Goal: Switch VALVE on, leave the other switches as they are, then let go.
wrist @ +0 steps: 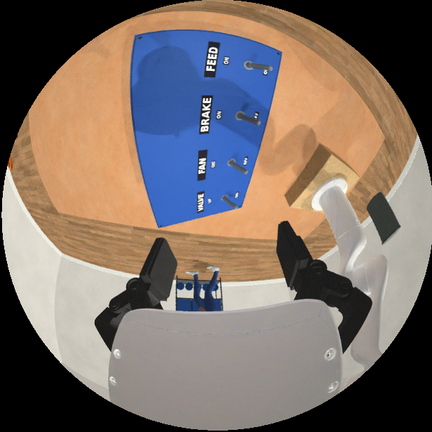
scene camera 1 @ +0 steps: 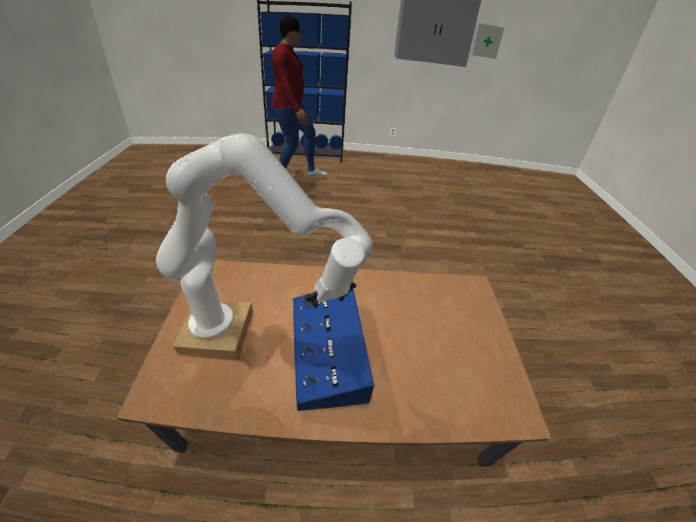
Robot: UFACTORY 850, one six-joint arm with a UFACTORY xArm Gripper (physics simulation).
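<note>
The blue switch panel [scene camera 1: 352, 348] [wrist: 170, 170] lies on the table with four levers in a row. The VALVE lever [wrist: 230, 202] is at the end of the row nearest my gripper in the wrist view and leans to its OFF side; in the scene view a finger partly hides that area. The FAN lever [scene camera 1: 307, 325] [wrist: 238, 166], BRAKE lever [scene camera 1: 309, 351] [wrist: 249, 119] and FEED lever [scene camera 1: 310, 379] [wrist: 260, 66] also lean to their OFF sides. My gripper [scene camera 1: 331, 294] [wrist: 222, 244] is wide open and empty, above the VALVE end of the panel.
The wooden table [scene camera 1: 444, 348] [wrist: 75, 125] carries the panel and the arm's base block [scene camera 1: 210, 346] [wrist: 306, 176], which is beside the levers' side of the panel. A person [scene camera 1: 288, 78] [wrist: 210, 295] walks in front of the shelf rack [scene camera 1: 348, 61] by the back wall.
</note>
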